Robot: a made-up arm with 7 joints.
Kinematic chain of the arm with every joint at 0, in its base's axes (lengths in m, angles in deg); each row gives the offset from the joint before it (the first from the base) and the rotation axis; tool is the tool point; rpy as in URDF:
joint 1: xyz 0 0 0.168 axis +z
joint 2: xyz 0 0 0 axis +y
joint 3: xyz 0 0 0.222 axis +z
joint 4: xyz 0.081 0 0 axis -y
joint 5: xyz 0.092 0 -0.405 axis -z
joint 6: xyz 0 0 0 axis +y
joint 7: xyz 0.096 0 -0.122 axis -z
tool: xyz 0 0 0 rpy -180 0 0
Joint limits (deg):
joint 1: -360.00..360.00
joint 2: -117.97..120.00
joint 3: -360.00..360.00
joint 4: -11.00..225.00
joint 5: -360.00..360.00
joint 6: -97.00..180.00
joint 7: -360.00..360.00
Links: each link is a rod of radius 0.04 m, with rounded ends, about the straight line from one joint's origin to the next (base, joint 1, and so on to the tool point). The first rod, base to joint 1, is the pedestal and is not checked.
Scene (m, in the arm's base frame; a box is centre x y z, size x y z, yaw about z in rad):
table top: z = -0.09
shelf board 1: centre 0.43 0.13 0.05 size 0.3 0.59 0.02 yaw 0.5
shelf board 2: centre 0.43 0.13 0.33 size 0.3 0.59 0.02 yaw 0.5
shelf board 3: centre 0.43 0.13 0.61 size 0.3 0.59 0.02 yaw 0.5
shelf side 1: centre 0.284 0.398 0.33 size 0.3 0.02 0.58 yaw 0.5
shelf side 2: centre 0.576 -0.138 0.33 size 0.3 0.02 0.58 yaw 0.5
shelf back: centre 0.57 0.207 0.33 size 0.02 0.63 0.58 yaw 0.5
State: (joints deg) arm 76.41 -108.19 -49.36 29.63 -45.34 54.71 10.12
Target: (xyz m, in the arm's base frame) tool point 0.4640 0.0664 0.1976
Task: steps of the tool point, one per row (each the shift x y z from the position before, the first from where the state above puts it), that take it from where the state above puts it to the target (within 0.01 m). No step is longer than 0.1 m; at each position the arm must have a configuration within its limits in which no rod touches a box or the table.
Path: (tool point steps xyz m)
1: -0.0429 -0.0324 0.0091
2: -0.0454 -0.0241 -0.0002
3: -0.0451 -0.0163 -0.0089
4: 0.0300 -0.0107 -0.0792
5: 0.0040 -0.0172 -0.0760
6: -0.0179 -0.0187 -0.0655
7: -0.0332 -0.0173 -0.0510
8: 0.0504 0.0160 -0.0026
9: 0.0492 0.0192 -0.0013
10: 0.0468 0.0224 -0.0003
11: 0.0432 0.0254 0.0005
12: 0.0383 0.0283 0.0014
13: 0.0325 0.0310 0.0023

